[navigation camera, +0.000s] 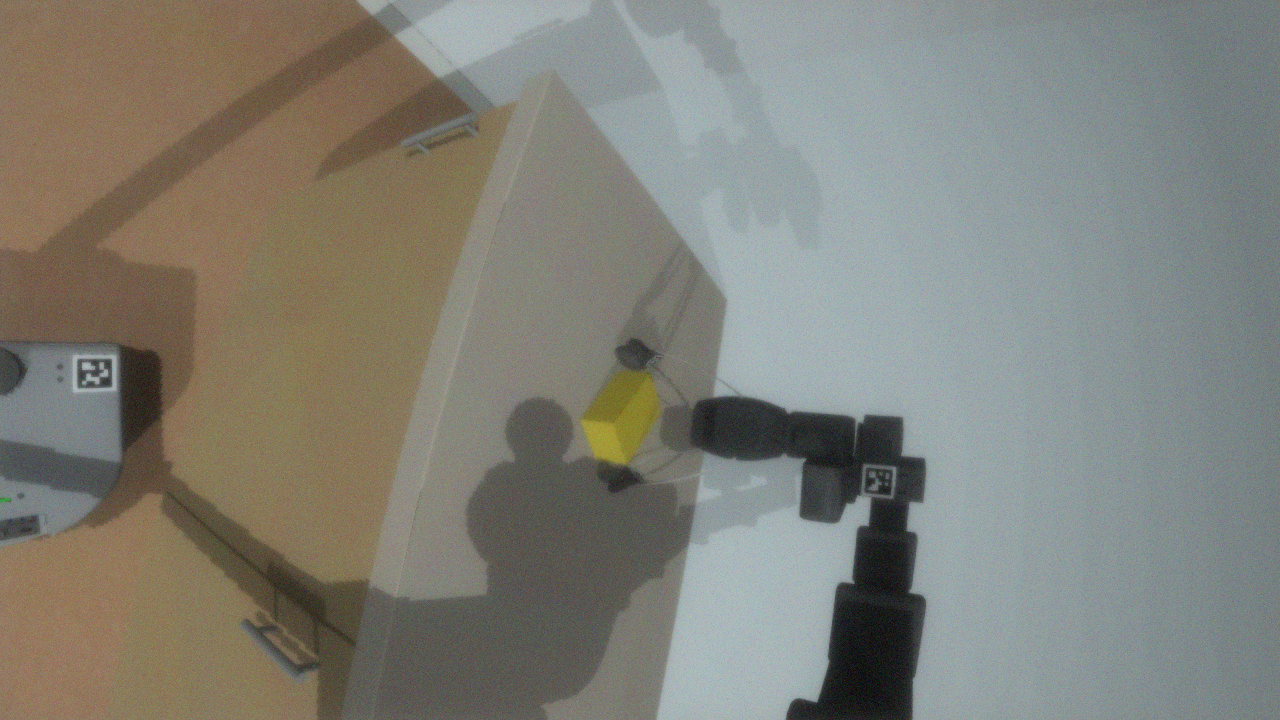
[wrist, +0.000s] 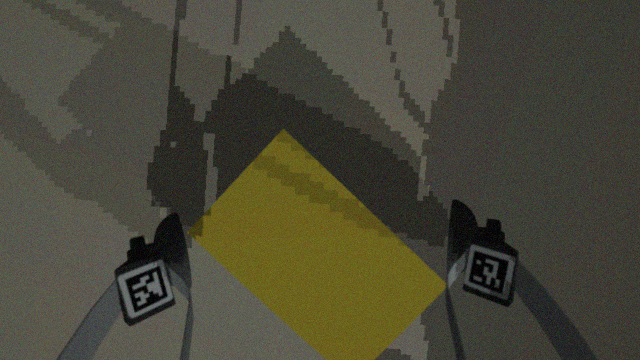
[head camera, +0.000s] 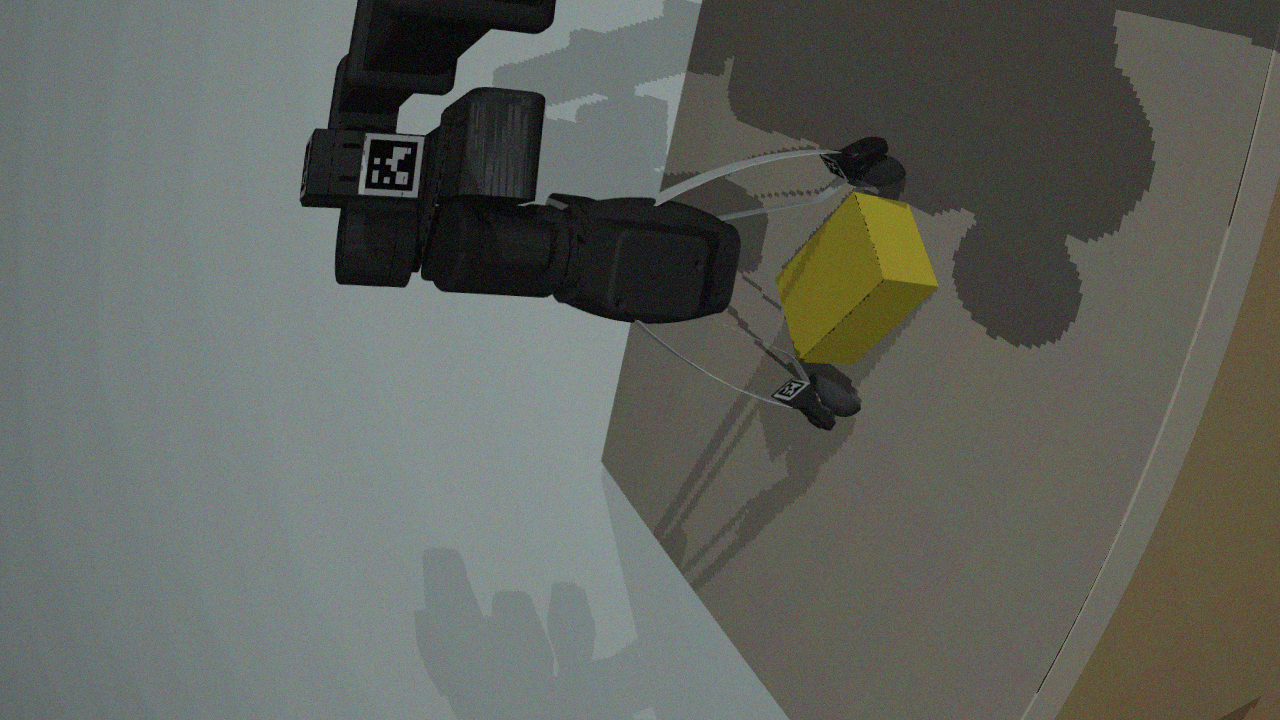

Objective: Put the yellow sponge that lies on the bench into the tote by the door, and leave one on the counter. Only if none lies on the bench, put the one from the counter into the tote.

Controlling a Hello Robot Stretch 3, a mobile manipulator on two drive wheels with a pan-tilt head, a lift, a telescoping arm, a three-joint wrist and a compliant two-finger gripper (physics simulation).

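Frame: origin at the robot's base, x left, y back, z up, level; metres.
Seen in the pictures: gripper, between the fingertips: (navigation camera: 610, 412).
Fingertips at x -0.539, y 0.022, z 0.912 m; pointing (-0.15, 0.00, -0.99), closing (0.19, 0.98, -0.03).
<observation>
Pixels of each thing's top centre, then the offset from my fingertips to it. "spot": a spot on its surface instead. Level surfaces: height alone.
- yellow sponge, centre of its top: (head camera: 825, 278) (navigation camera: 639, 417) dx +0.003, dy +0.001, dz +0.043 m
- grey-brown top, height of its surface: dz -0.002 m
- handle, a spot on its surface: (navigation camera: 281, 646) spot: dx +0.327, dy +0.242, dz -0.201 m
- orange-brown floor, height of its surface: dz -0.912 m
A yellow sponge (head camera: 827, 286) (navigation camera: 614, 428) (wrist: 305, 235) lies on the grey-brown top (head camera: 1011, 447) (navigation camera: 537, 250) of a unit with a wooden front. My gripper (head camera: 850, 282) (navigation camera: 626, 414) (wrist: 315, 232) is open, with one finger on either side of the sponge. In the wrist view the sponge sits diagonally between the fingers, its left and right corners close to the fingertips. Whether they touch cannot be told. A second sponge and the tote do not show.
The unit's wooden front (navigation camera: 358, 295) has a handle (navigation camera: 438, 134) near its far end and another handle (navigation camera: 281, 646) nearer. The robot's base (navigation camera: 67, 447) stands on the orange-brown floor (navigation camera: 223, 80) before it. A pale wall (head camera: 179, 447) (navigation camera: 1074, 358) lies behind the top.
</observation>
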